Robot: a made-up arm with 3 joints. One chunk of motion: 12 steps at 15 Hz.
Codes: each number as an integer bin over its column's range. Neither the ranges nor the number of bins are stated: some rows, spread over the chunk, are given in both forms.
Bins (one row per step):
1: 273 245 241
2: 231 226 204
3: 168 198 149
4: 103 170 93
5: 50 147 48
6: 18 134 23
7: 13 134 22
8: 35 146 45
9: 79 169 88
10: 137 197 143
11: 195 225 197
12: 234 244 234
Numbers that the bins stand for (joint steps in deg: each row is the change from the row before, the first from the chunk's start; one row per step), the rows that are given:
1: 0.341 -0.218 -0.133
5: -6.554 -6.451 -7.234
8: -7.018 -6.514 -7.344
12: -0.865 -0.281 -0.391
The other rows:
2: -0.958 -1.426 -1.495
3: -2.905 -3.207 -3.518
4: -4.915 -4.988 -5.578
6: -7.543 -7.277 -8.154
7: -7.698 -7.277 -8.191
9: -5.657 -5.051 -5.762
10: -3.864 -3.271 -3.739
11: -2.071 -1.490 -1.752

